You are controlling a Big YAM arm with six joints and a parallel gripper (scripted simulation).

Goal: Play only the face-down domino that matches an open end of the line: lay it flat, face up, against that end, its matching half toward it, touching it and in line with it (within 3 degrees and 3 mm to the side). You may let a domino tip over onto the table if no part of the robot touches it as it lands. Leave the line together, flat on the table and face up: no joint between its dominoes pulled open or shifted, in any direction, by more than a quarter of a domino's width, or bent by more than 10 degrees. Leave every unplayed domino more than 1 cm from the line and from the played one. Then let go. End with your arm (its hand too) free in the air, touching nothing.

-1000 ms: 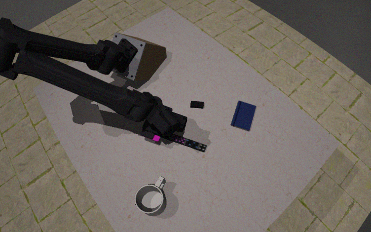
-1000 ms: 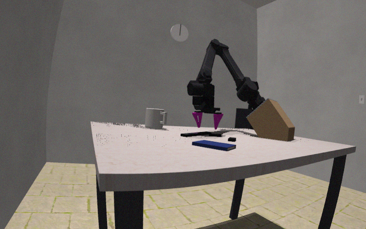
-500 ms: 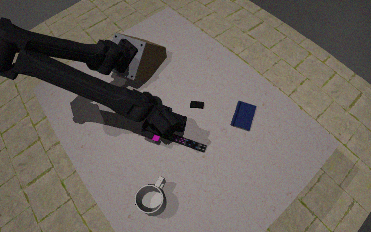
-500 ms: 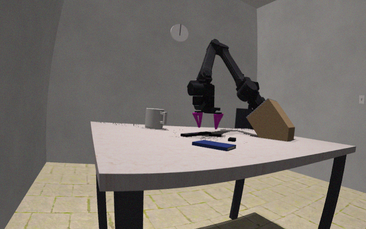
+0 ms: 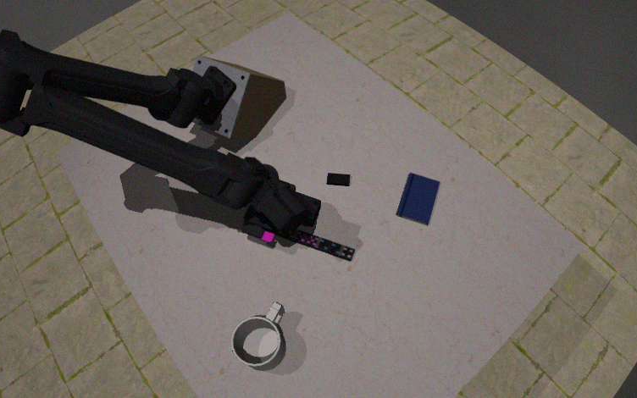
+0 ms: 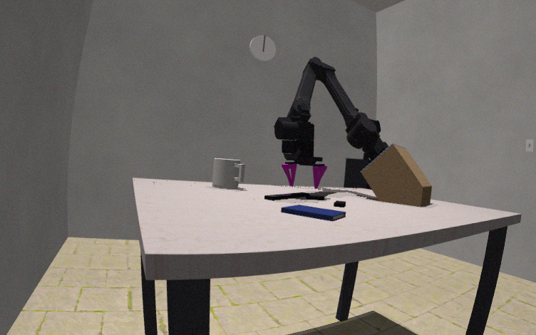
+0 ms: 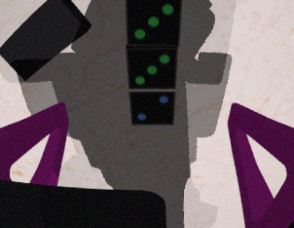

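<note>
My gripper is now 3 cm above the domino. Also, from my hand: blue book: 28 cm to the left, 21 cm ahead, 3 cm below; mug: 20 cm to the right, 18 cm ahead, 1 cm above.
</note>
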